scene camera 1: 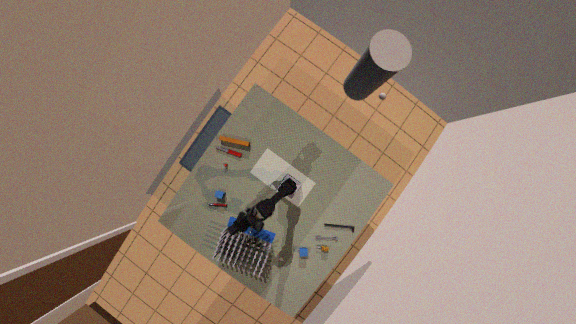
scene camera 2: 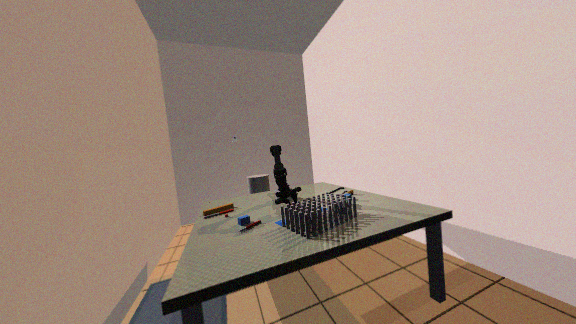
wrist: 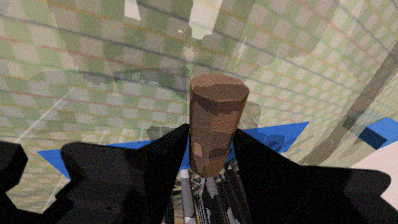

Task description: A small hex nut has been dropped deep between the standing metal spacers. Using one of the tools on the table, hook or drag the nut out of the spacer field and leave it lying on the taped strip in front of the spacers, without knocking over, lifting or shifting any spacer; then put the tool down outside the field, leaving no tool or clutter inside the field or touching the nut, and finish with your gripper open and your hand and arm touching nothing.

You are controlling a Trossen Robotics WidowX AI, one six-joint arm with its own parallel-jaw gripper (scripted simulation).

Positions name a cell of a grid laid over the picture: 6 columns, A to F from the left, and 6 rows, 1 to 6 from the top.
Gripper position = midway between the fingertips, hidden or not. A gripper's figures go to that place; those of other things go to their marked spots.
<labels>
My gripper (wrist: D4) is 12 cm from the lens. A blue taped strip (wrist: E4): 26 cm from the lens.
</labels>
